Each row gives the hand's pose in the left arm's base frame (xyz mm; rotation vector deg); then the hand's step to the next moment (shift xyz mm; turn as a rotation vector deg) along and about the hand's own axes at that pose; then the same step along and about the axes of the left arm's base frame.
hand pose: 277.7 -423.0 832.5 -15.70 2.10 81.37
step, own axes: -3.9 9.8 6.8 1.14 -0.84 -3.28
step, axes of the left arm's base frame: -11.1 -1.1 5.7 1.45 0.31 -3.25
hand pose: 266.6 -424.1 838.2 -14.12 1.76 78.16
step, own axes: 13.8 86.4 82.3 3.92 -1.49 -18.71
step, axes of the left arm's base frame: -90.9 45.0 64.3 4.53 -0.10 -18.63
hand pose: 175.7 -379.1 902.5 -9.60 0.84 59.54
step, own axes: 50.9 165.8 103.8 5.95 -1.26 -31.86
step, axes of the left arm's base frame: -123.5 140.8 76.0 6.25 -0.15 -31.83
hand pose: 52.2 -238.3 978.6 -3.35 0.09 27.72
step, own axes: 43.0 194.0 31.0 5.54 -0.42 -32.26
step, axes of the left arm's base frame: -52.5 193.2 19.5 5.50 0.38 -32.27
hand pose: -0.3 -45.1 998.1 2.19 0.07 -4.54
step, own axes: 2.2 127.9 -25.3 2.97 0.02 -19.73
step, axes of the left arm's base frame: 12.3 128.2 -20.4 2.97 0.54 -19.72
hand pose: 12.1 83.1 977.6 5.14 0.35 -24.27
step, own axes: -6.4 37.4 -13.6 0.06 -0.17 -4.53
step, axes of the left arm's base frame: 9.7 37.8 -10.2 0.04 0.22 -4.53
